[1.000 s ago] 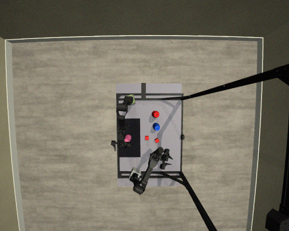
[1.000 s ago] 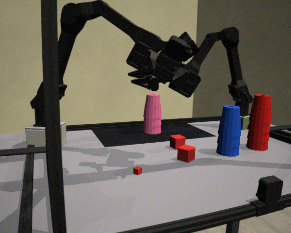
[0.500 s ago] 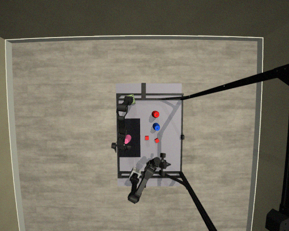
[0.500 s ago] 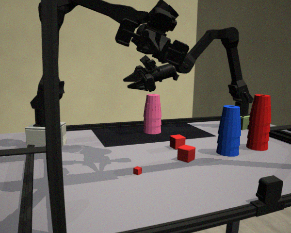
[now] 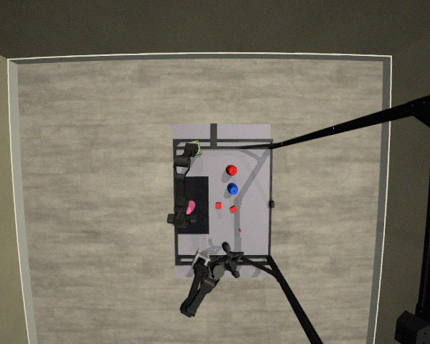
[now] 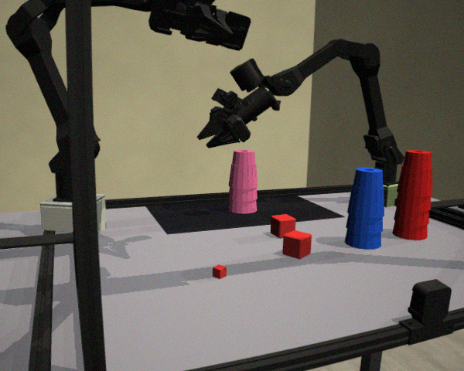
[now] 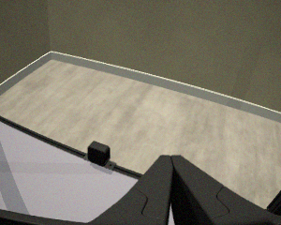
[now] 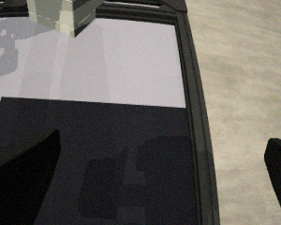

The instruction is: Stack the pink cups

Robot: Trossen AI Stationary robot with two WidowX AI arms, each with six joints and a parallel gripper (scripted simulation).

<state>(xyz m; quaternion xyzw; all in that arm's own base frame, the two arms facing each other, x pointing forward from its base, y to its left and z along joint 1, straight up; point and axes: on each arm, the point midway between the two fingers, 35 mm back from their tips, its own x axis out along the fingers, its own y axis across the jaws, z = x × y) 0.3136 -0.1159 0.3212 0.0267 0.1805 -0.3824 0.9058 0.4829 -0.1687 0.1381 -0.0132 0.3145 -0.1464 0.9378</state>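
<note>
Now: the black mat 50 mm behind my right hand, 70 mm to the right of it and 200 mm below it. Round my right hand: red cube (400 mm behind, 150 mm to the left, 190 mm below).
</note>
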